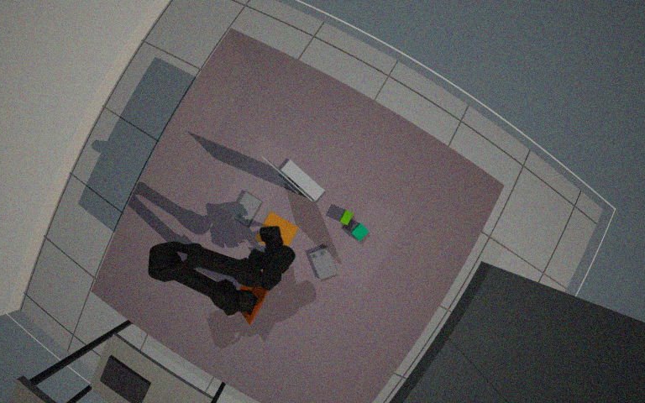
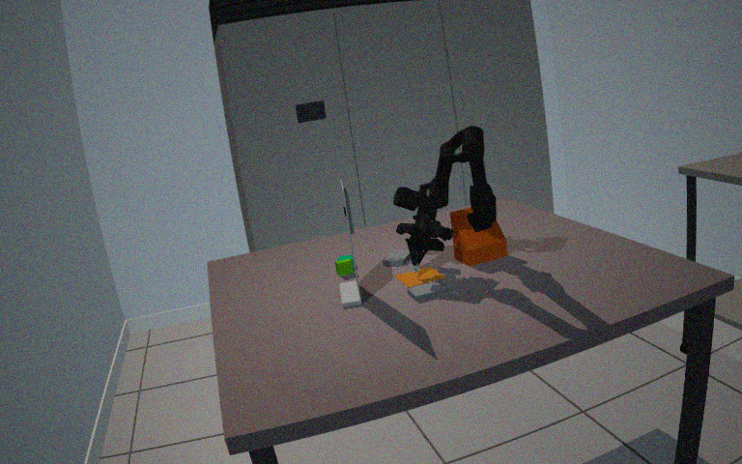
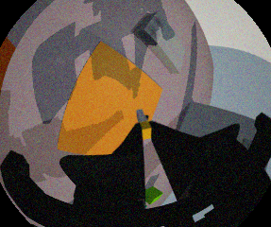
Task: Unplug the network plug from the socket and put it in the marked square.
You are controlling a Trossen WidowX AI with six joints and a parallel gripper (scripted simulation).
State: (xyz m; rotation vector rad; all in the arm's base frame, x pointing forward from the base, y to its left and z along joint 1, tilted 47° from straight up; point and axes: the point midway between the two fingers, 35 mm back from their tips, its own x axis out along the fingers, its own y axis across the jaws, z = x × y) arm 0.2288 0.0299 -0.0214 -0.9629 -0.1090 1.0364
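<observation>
Right now my gripper tip is 30 mm above the orange marked square and 10 mm past it. From my gripper tip the other things lie so: grey network plug: right at my gripper tip; upright panel: 190 mm ahead, 110 mm above.
</observation>
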